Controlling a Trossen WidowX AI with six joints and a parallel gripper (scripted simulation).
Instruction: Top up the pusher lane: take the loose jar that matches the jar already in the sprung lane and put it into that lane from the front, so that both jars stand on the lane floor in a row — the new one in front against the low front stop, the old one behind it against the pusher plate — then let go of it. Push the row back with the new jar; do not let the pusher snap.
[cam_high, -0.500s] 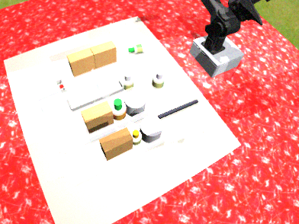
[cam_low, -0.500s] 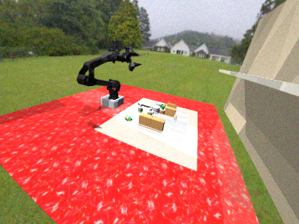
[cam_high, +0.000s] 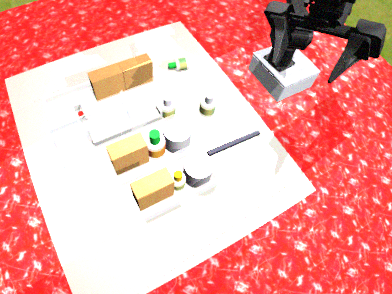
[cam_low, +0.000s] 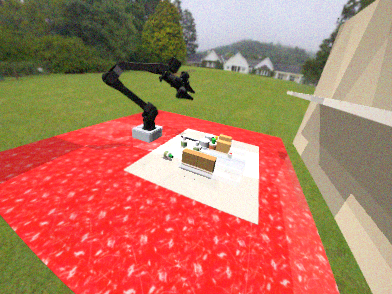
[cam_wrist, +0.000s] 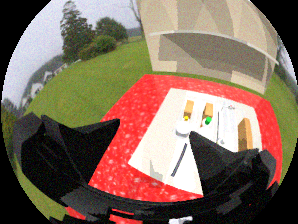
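Now: the dark rod 2 cm ahead of my gripper tip, 5 cm to the right of it and 26 cm below it. From my gripper tip the other things lie so: sprung lane: 25 cm ahead, 24 cm to the right, 25 cm below; then red mark: 29 cm ahead, 26 cm to the right, 20 cm below.
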